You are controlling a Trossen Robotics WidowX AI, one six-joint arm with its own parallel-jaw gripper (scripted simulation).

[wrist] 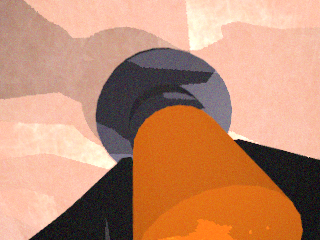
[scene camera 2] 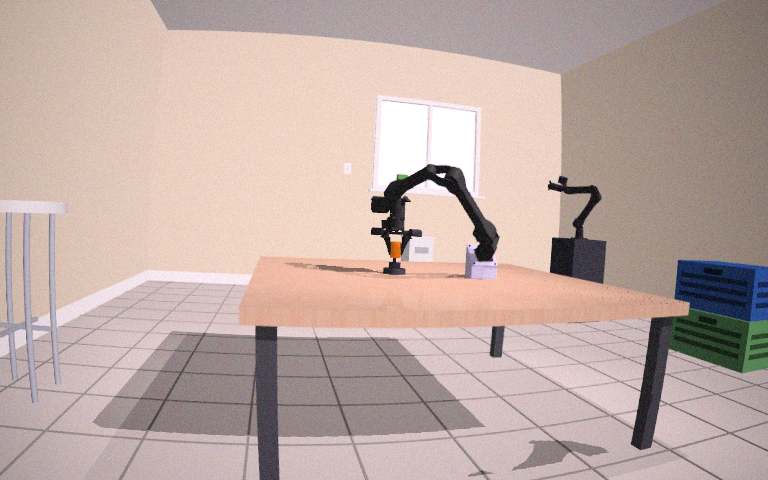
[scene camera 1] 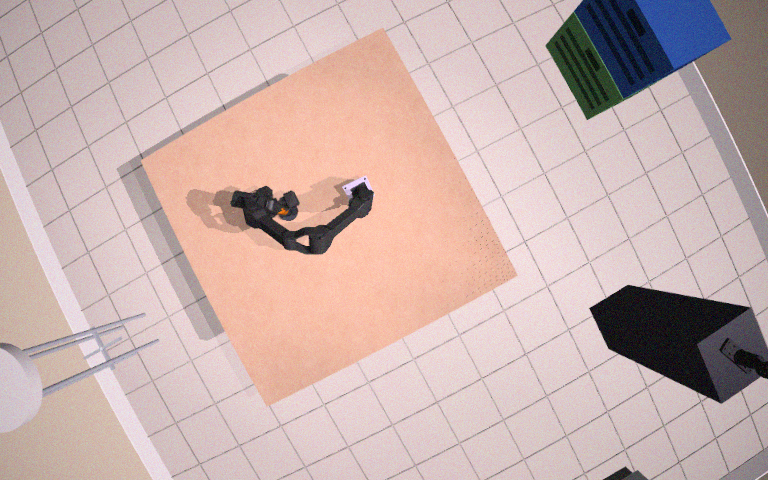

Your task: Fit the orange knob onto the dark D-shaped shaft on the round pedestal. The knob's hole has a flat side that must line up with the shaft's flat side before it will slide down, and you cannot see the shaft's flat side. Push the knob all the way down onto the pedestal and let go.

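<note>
My gripper (scene camera 2: pixel 395 255), (wrist: pixel 182 158) carries an orange knob (wrist: pixel 187 170). A round pedestal (wrist: pixel 156 78) is also visible.
</note>
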